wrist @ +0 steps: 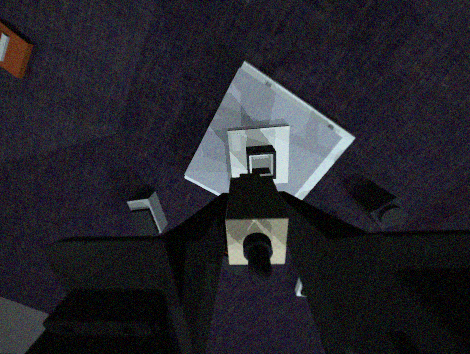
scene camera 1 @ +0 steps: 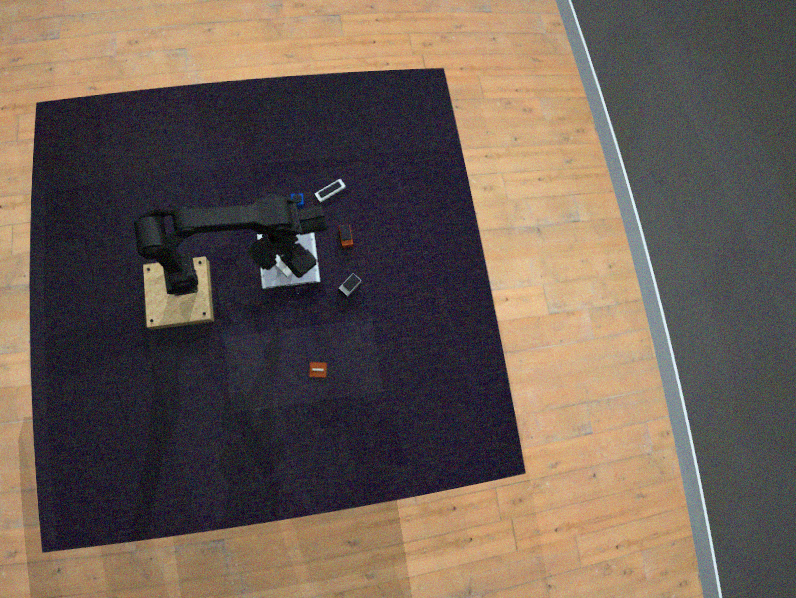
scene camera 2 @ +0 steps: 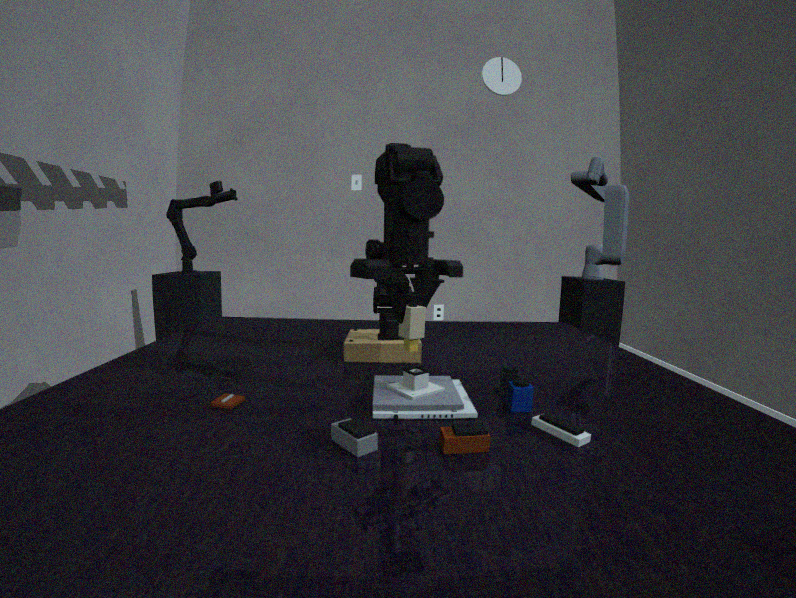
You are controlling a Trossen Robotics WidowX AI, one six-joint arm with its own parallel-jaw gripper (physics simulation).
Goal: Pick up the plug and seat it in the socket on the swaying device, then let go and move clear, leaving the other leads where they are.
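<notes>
The plug (scene camera 2: 415,321) (wrist: 242,242) is a cream block with a yellow tip below and a dark cable stub on top. My gripper (scene camera 2: 411,307) (wrist: 253,198) is shut on it and holds it upright in the air. The device (scene camera 1: 307,276) (scene camera 2: 386,402) (wrist: 227,112) is a grey-white slab with a smaller white plate on it. The socket (scene camera 2: 416,379) (wrist: 262,163) is a raised block with a dark-rimmed square opening on that plate. In the scene camera 2 view the plug's tip is above the socket, apart from it. In the wrist view the plug's lower end is hidden.
Around the device are a grey block (scene camera 1: 350,284) (scene camera 2: 353,439), an orange block (scene camera 1: 346,236) (scene camera 2: 464,440), a white bar (scene camera 1: 330,189) (scene camera 2: 579,439) and a blue block (scene camera 1: 296,198) (scene camera 2: 521,399). A flat orange piece (scene camera 1: 317,373) (scene camera 2: 226,402) (wrist: 19,54) lies farther off.
</notes>
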